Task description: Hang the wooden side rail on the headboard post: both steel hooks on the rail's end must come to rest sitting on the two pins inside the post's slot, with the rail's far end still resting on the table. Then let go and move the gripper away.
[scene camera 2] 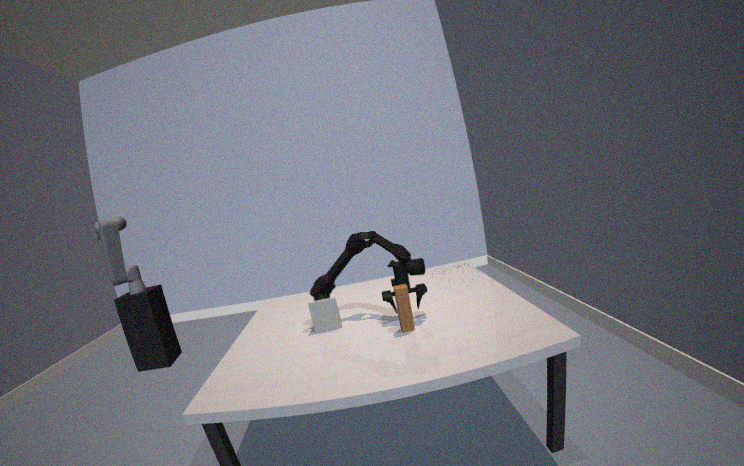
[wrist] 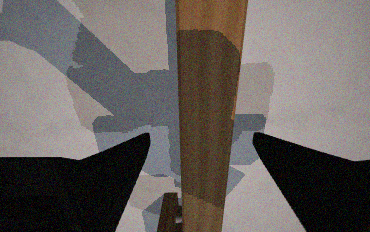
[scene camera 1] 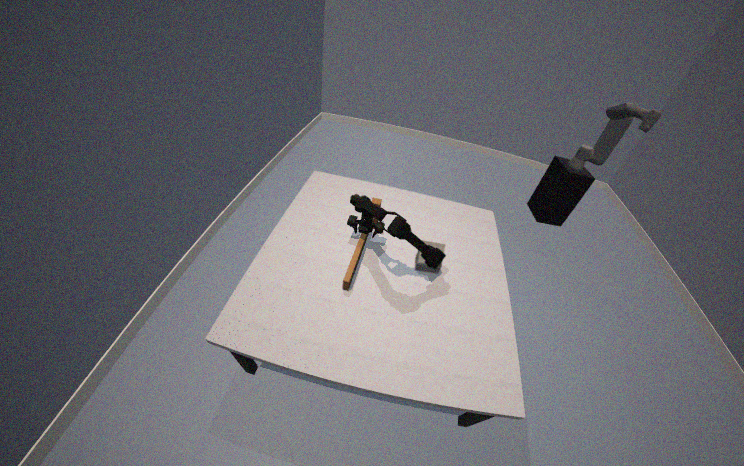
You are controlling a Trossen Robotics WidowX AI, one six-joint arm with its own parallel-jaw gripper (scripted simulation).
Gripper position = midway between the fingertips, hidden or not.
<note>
My gripper (wrist: 200,137) is open, with nothing in its grasp. Further things: a wooden side rail (wrist: 209,47).
</note>
